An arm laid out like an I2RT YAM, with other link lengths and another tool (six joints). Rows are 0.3 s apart.
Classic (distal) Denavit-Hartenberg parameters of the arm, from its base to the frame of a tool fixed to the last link. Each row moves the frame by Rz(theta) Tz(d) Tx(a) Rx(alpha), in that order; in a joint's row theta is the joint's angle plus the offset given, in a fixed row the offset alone. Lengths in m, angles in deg.
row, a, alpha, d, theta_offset
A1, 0.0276, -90, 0.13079, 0
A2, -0.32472, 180, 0, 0
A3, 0.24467, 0, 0, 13.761
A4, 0.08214, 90, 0.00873, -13.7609
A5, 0, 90, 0.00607, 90
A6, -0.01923, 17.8, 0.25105, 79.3
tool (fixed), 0, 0, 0.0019, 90
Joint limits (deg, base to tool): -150..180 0..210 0..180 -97..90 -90..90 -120..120
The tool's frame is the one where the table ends.
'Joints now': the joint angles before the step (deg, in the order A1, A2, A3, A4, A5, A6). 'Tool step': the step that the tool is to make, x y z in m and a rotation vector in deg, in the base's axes. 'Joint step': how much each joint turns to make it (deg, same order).
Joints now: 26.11 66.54 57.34 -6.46 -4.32 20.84
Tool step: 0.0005 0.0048 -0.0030 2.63 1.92 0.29
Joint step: 0.00 0.60 0.03 0.26 -1.15 3.02
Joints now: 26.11 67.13 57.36 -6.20 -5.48 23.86
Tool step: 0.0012 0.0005 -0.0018 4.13 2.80 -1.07
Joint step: 0.01 0.31 0.11 0.00 -0.33 5.07
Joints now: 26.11 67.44 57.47 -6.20 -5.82 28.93
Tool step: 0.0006 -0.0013 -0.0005 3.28 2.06 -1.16
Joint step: 0.00 -0.01 0.00 0.00 0.04 4.04
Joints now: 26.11 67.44 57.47 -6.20 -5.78 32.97
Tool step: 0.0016 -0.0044 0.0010 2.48 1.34 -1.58
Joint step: -0.12 -0.16 0.03 -0.01 0.63 3.13
